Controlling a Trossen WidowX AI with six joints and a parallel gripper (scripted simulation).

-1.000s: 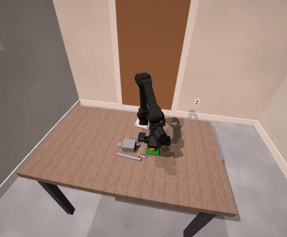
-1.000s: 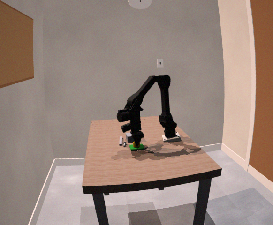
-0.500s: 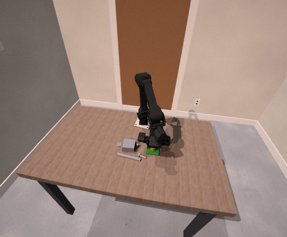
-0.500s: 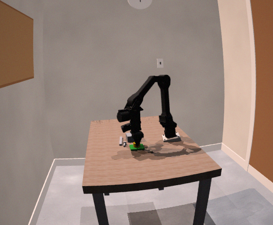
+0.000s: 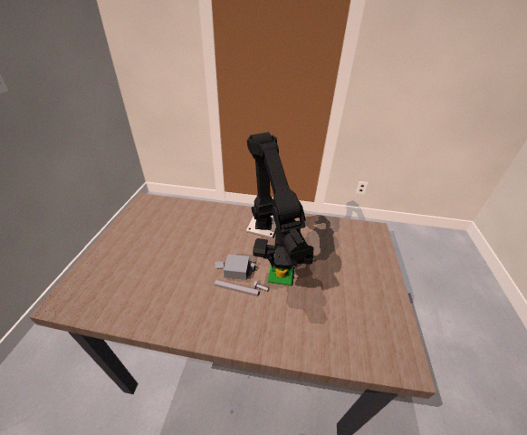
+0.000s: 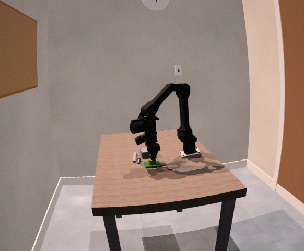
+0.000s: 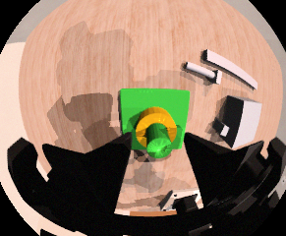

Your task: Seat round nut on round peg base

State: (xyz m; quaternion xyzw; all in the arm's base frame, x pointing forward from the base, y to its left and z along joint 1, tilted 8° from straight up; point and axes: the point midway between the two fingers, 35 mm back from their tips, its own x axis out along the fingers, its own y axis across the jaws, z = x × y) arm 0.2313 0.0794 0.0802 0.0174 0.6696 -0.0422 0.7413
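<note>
My gripper is now 70 mm to the left of the bolt, 60 mm short of it and 60 mm above it. Also, from my hand: grey rod (140 mm to the right, 70 mm ahead, 60 mm below); then grey block (150 mm to the right, 50 mm below).
</note>
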